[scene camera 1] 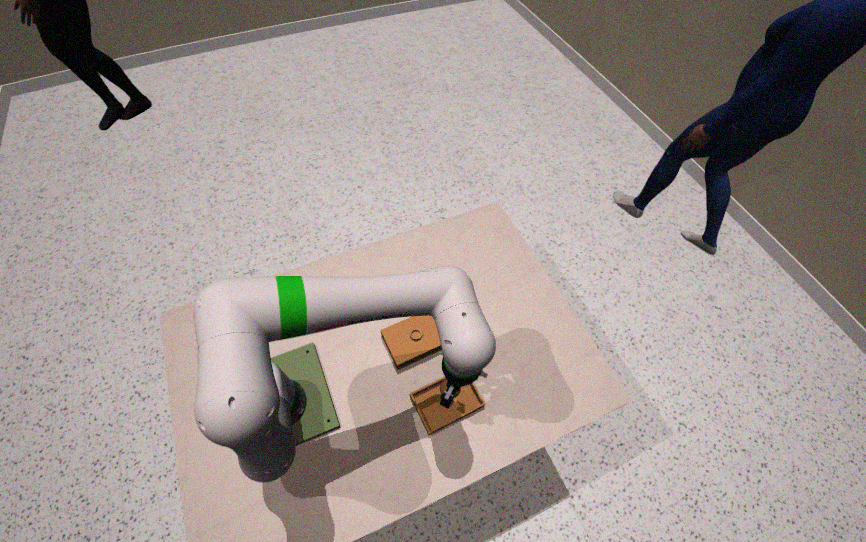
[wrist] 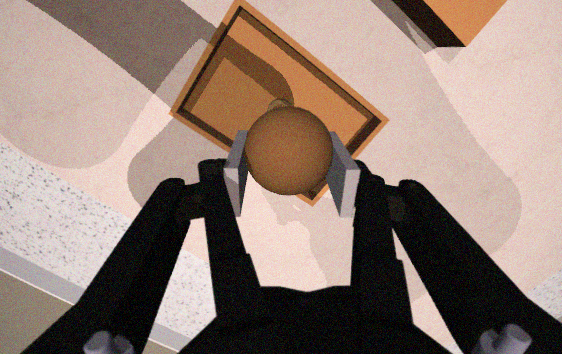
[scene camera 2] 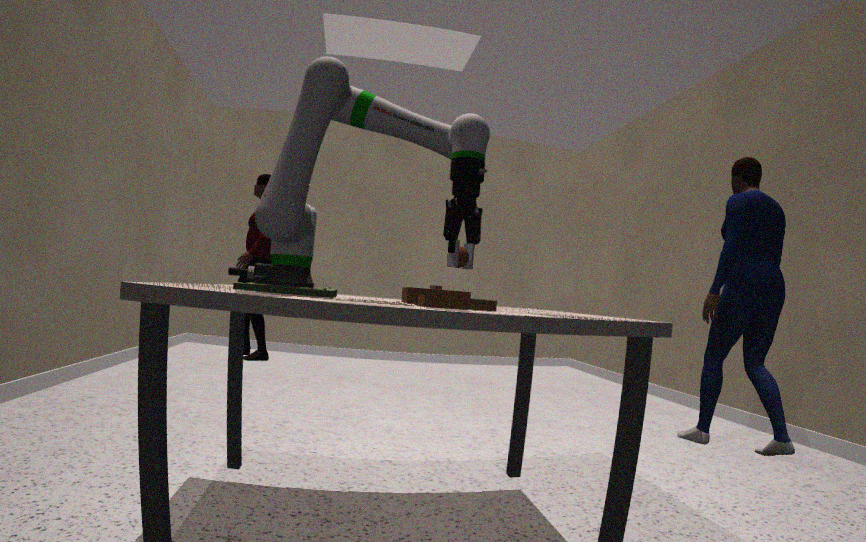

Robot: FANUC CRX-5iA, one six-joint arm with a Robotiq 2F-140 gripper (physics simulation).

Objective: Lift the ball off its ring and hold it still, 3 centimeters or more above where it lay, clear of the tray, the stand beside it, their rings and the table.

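Places are measured from the arm's base along level axes (x ahead, y left, z up), in centimetres.
Where they show: gripper, fingertip midpoint: [scene camera 2: 459, 268]; arm's base at its link origin: [scene camera 2: 289, 286].
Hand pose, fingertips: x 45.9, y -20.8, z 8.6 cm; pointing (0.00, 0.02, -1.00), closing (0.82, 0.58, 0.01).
Note:
Things, the pixels of their top centre, and the offset from my fingertips. "spot": a spot on its surface instead.
- orange-brown ball at its top centre: [wrist: 291, 168] [scene camera 2: 458, 246] [scene camera 1: 450, 385] dx -0.5, dy +0.7, dz +5.9 cm
- tray at its top centre: [wrist: 280, 116] [scene camera 2: 454, 297] [scene camera 1: 447, 398] dx -0.6, dy +0.6, dz -7.9 cm
- small ring at a spot on its surface: [wrist: 277, 100] spot: dx -1.7, dy +1.5, dz -9.3 cm
My gripper [scene camera 1: 448, 397] [scene camera 2: 460, 256] [wrist: 286, 149] is shut on the orange-brown ball [scene camera 2: 463, 256] [wrist: 289, 150], with one grey pad at each side of it. The ball hangs well above the tray [scene camera 1: 457, 418] [scene camera 2: 483, 304] [wrist: 312, 60], with a visible gap below it in scene camera 2. A small ring [wrist: 277, 100] on the tray floor shows partly behind the ball in the wrist view. The orange stand [scene camera 1: 402, 348] [scene camera 2: 418, 295] [wrist: 470, 15] is beside the tray, apart from ball and fingers, and bears its own ring [scene camera 1: 410, 335] [scene camera 2: 435, 286].
The tray and stand are on the pale table [scene camera 1: 510, 255] [scene camera 2: 383, 317]. The green base plate [scene camera 1: 324, 389] [scene camera 2: 319, 292] lies under the arm's base. Two people stand on the floor away from the table, one in blue [scene camera 1: 772, 83] [scene camera 2: 753, 255] and one in dark clothes [scene camera 1: 67, 28] [scene camera 2: 256, 242].

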